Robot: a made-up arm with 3 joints. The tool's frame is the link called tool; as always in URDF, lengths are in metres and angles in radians. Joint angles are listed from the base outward. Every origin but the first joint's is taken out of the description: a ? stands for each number. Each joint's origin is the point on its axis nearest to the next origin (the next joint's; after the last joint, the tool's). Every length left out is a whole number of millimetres.
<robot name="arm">
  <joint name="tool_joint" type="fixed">
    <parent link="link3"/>
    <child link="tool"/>
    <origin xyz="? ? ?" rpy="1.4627 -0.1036 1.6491"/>
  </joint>
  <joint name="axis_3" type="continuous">
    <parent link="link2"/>
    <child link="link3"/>
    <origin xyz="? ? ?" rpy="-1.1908 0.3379 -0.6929"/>
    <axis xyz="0 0 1"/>
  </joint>
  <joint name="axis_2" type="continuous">
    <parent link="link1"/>
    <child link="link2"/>
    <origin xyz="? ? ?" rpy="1.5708 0 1.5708"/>
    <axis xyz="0 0 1"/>
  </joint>
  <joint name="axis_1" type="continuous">
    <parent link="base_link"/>
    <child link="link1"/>
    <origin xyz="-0.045 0.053 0.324" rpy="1.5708 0 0"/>
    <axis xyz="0 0 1"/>
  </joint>
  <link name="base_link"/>
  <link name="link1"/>
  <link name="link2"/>
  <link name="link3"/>
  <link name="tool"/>
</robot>
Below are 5 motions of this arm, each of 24 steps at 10 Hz.
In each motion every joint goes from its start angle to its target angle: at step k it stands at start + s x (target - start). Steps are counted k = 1, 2, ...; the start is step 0. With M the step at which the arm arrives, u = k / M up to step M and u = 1 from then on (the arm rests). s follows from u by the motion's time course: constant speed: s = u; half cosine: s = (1 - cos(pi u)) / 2; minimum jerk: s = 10 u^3 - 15 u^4 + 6 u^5.
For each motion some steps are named. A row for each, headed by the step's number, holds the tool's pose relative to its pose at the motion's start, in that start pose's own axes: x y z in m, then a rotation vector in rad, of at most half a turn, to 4 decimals.
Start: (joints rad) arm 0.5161 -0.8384 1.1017
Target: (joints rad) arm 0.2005 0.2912 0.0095
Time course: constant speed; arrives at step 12
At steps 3, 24:
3: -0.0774 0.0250 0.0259 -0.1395 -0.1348 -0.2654
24: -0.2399 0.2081 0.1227 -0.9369 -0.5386 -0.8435

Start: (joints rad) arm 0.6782 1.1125 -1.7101
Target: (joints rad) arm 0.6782 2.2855 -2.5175
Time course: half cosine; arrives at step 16
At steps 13, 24:
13: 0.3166 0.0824 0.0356 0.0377 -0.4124 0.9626
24: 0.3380 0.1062 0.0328 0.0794 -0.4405 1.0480

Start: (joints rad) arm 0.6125 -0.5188 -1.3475
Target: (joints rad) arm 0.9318 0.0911 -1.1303
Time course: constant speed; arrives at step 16
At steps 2, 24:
2: 0.0079 -0.0101 0.0241 -0.0655 0.0673 0.0361
24: 0.0914 -0.0262 0.1728 -0.4973 0.6094 0.2383

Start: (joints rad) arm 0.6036 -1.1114 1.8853
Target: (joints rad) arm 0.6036 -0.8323 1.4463
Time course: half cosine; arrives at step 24
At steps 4, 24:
4: -0.0035 0.0013 -0.0046 0.0094 -0.0224 -0.0154
24: -0.0518 0.0291 -0.0627 0.0981 -0.3244 -0.2624

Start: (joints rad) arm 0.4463 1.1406 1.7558
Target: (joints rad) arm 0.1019 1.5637 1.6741
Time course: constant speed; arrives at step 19
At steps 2, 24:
2: -0.0120 0.0049 -0.0175 0.0382 -0.0250 -0.0396
24: -0.0752 0.0861 -0.1715 0.3961 -0.2205 -0.3447

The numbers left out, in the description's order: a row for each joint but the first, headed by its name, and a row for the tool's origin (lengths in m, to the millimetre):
tool: -0.022 -0.033 0
axis_3: -0.24 -0.199 0
axis_2: -0.196 0.063 0

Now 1 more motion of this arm.
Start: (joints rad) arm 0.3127 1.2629 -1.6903
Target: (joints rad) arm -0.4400 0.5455 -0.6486
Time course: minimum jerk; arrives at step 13
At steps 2, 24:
2: -0.0038 0.0004 0.0032 -0.0039 0.0062 -0.0140
24: -0.0653 0.0551 0.0026 0.2336 0.0798 -0.2750

